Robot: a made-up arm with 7 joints.
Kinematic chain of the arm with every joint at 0, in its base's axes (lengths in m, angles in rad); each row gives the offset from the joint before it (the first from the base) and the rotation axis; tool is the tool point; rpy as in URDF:
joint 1: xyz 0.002 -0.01 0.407 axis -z
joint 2: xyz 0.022 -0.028 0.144 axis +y
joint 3: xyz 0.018 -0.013 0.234 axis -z
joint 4: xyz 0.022 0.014 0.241 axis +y
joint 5: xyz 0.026 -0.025 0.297 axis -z
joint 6: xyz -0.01 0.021 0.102 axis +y
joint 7: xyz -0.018 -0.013 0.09 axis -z
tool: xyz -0.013 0.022 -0.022 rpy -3.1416 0 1.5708
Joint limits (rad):
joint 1: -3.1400..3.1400
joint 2: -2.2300..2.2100
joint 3: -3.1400..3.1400
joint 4: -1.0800..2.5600
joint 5: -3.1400..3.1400
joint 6: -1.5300..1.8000
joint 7: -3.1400..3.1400
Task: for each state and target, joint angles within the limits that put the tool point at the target. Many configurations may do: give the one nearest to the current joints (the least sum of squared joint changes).
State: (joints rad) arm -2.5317 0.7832 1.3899 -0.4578 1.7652 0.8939 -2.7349
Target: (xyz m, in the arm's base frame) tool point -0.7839 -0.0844 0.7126
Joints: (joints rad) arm -2.8176 1.3312 1.6577 -1.0057 1.8201 0.9111 -2.7415
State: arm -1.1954 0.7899 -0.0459 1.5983 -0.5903 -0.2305 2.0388
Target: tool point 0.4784 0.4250 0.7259
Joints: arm -0.9337 0.4022 0.1444 1.7207 -0.5986 -0.2393 2.0497
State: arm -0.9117 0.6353 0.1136 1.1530 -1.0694 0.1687 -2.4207
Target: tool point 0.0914 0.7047 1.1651
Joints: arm -1.5403 0.5520 -0.0374 0.4405 -1.0443 0.2121 -2.3726
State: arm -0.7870 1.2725 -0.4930 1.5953 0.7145 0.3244 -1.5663
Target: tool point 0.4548 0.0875 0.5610
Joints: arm -0.1971 0.3786 -0.1314 2.2399 0.7087 0.4214 -1.5995
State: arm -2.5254 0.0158 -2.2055 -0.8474 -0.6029 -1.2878 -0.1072
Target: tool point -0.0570 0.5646 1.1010
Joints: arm -2.1899 0.4130 -2.1487 -0.8369 -0.5967 -1.1352 -0.0685
